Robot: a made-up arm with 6 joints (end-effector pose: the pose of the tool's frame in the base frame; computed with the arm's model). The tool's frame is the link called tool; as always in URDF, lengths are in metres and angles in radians.
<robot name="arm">
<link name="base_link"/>
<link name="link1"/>
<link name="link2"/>
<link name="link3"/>
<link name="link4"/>
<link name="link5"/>
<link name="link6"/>
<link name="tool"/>
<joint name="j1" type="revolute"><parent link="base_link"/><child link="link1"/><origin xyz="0 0 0.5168" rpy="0 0 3.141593"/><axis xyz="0 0 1"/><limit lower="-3.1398" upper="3.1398" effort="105" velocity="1.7"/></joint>
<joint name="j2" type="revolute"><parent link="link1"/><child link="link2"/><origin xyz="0 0 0" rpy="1.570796 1.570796 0"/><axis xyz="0 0 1"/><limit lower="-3.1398" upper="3.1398" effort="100" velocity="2.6"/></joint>
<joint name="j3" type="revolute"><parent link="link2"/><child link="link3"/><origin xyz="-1.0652 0 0" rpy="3.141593 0 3.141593"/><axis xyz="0 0 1"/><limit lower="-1.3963" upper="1.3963" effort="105" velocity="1.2"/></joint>
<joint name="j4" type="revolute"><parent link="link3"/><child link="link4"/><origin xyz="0 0 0" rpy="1.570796 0 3.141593"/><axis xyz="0 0 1"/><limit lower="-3.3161" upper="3.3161" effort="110" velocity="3.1"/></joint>
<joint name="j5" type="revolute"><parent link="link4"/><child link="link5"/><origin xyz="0 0 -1.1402" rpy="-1.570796 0 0"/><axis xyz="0 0 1"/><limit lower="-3.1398" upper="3.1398" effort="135" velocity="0.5"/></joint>
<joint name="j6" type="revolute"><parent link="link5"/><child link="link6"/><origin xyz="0 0 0.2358" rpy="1.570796 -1.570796 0"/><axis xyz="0 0 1"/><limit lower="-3.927" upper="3.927" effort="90" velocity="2.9"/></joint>
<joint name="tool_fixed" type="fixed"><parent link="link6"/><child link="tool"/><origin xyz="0 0 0" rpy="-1.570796 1.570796 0"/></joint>
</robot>
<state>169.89 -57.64 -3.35 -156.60 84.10 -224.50</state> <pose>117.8 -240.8 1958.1 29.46 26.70 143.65</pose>
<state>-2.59 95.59 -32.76 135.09 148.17 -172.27</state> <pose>490.3 145.0 -584.4 -102.98 -63.90 55.24</pose>
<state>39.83 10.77 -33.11 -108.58 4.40 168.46</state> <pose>616.9 612.4 611.8 -64.03 45.13 33.91</pose>
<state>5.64 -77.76 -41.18 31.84 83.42 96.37</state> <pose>-178.9 -219.0 1522.0 123.13 -48.24 133.74</pose>
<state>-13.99 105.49 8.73 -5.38 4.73 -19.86</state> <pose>787.8 -438.2 -897.4 -142.59 87.90 178.20</pose>
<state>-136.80 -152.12 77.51 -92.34 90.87 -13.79</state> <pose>1038.9 962.4 -1140.8 -26.57 -2.18 131.98</pose>
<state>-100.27 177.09 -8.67 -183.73 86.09 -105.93</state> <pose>424.4 1022.6 -447.9 -137.46 -85.85 -36.57</pose>
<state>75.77 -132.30 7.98 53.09 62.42 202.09</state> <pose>-301.6 -1765.4 383.5 -60.33 6.52 -149.74</pose>
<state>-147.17 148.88 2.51 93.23 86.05 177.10</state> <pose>232.8 134.4 -1222.6 -120.86 -0.50 -52.09</pose>
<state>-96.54 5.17 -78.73 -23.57 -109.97 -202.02</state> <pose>-228.8 -98.0 433.9 19.51 -14.36 60.63</pose>
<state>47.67 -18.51 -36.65 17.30 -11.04 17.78</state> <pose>683.1 415.6 1238.5 -36.56 28.64 43.95</pose>
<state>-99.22 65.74 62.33 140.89 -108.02 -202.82</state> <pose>-158.8 -2120.1 1035.1 129.03 -49.02 146.95</pose>
